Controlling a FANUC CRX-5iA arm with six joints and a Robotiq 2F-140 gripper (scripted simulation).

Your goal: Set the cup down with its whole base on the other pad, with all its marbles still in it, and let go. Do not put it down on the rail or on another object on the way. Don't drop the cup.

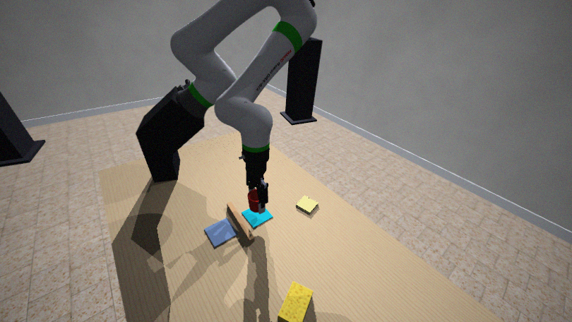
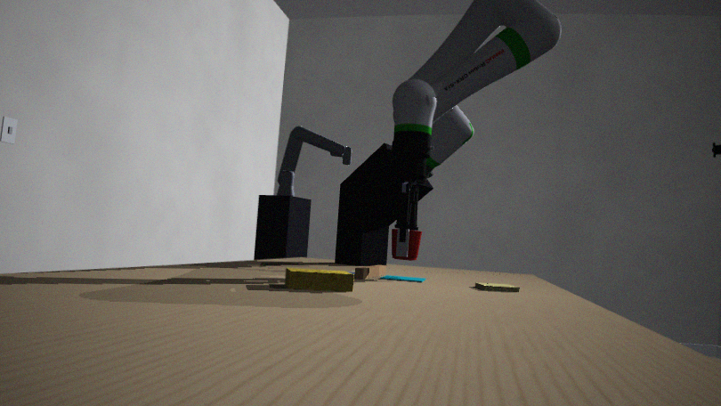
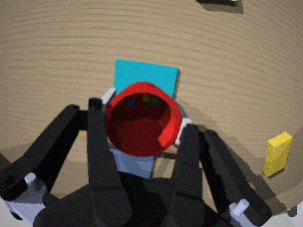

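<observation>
Right now my hand is 90 mm above the cyan pad. Also, from my hand: red cup 20 mm below; then blue pad 160 mm to the right, 90 mm below, 30 mm ahead; then wooden rail 80 mm to the right, 80 mm below, 10 mm ahead.
</observation>
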